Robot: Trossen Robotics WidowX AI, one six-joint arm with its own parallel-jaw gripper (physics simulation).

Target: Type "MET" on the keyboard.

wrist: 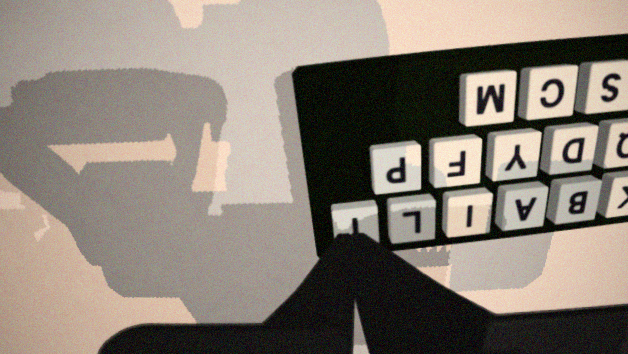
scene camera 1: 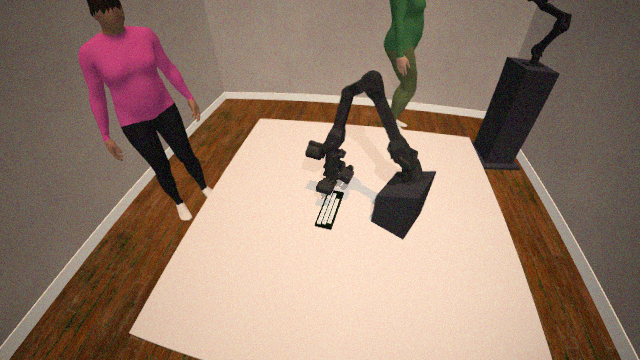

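Seen in the pictures: gripper, fingertip midpoint: (wrist: 350, 246); arm's base, link origin: (scene camera 1: 415, 178).
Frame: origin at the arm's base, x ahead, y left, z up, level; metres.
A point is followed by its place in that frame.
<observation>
The black keyboard (scene camera 1: 329, 210) {x 0.303, y 0.005, z -0.180 m} (wrist: 345, 110) {x 0.262, y -0.093, z -0.185 m} with white letter keys lies on the pale mat. Its letters appear upside down in the wrist view. The M key (wrist: 487, 117) {x 0.278, y -0.054, z -0.180 m} is in the upper row there. The T key (wrist: 354, 211) {x 0.293, y -0.101, z -0.180 m} is at the left end of the lower row, and part of its letter is hidden. The E key does not show in the wrist view. My gripper (scene camera 1: 337, 188) {x 0.302, y -0.106, z -0.176 m} (wrist: 350, 246) {x 0.302, y -0.106, z -0.176 m} is shut and empty, pointing down at the keyboard's far end. Its tips overlap the near edge of the T key; I cannot tell whether they touch it.
The dark arm base (scene camera 1: 402, 202) {x 0.061, y 0.101, z -0.018 m} stands right of the keyboard on the pale mat (scene camera 1: 340, 295) {x 0.258, y 0.345, z -0.197 m}. A person in pink (scene camera 1: 132, 75) stands at the left and a person in green (scene camera 1: 410, 30) at the back. A dark pedestal (scene camera 1: 517, 107) with another arm stands at the back right.
</observation>
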